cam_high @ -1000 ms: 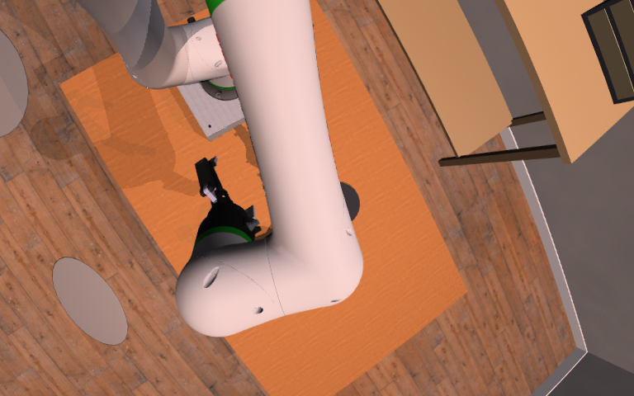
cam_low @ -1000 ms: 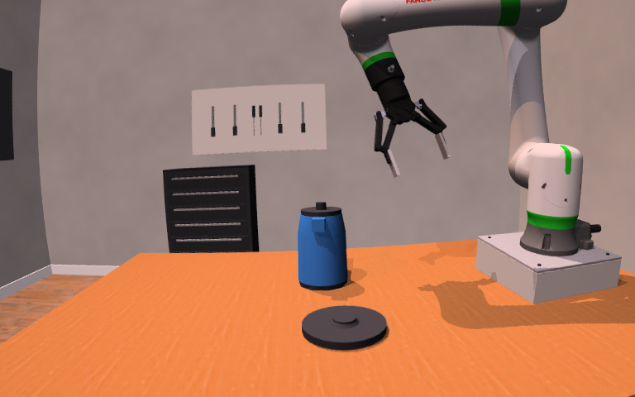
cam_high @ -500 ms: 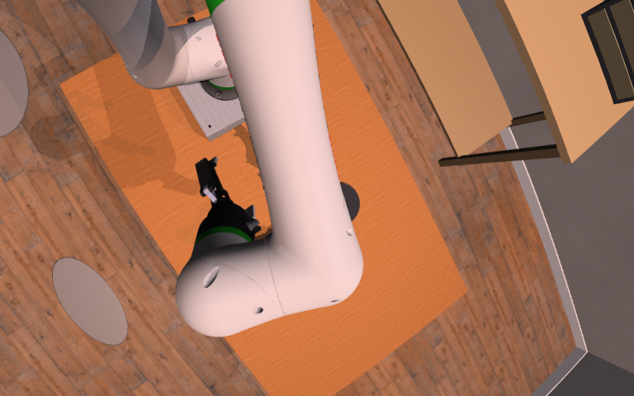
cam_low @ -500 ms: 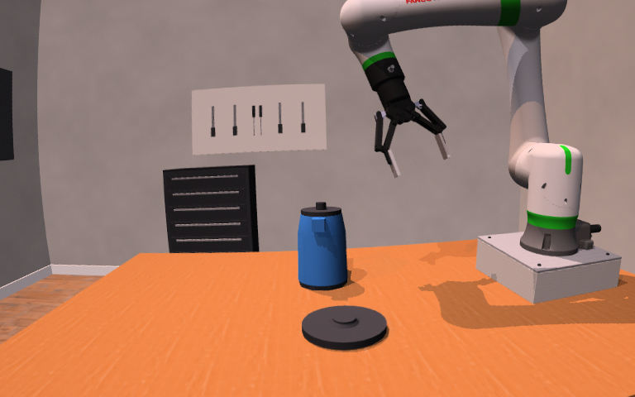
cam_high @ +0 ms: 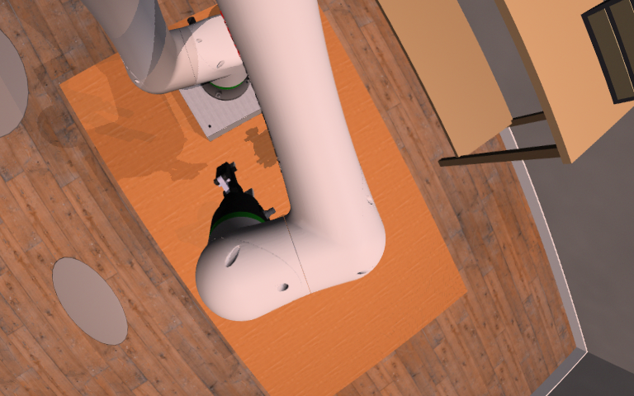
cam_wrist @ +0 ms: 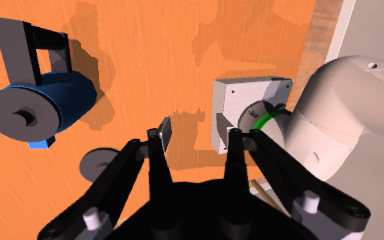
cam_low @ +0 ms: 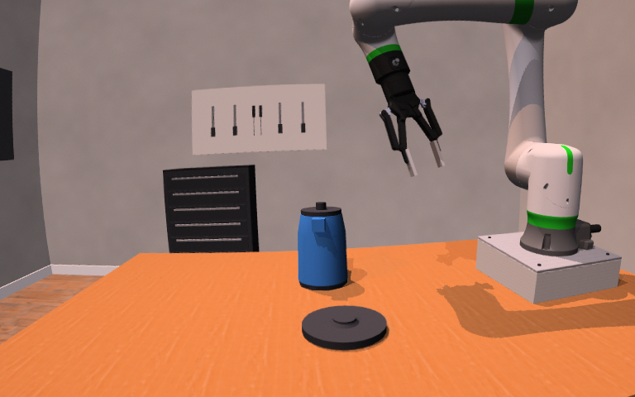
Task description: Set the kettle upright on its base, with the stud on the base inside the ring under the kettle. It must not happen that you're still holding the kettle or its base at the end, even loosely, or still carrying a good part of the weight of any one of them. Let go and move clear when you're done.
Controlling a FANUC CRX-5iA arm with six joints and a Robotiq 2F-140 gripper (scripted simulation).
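My hand is 250 mm short of the blue kettle, 190 mm above it and 40 mm to the left of it. Also, from my hand: dark round base (280 mm below, 250 mm to the left, 230 mm ahead).
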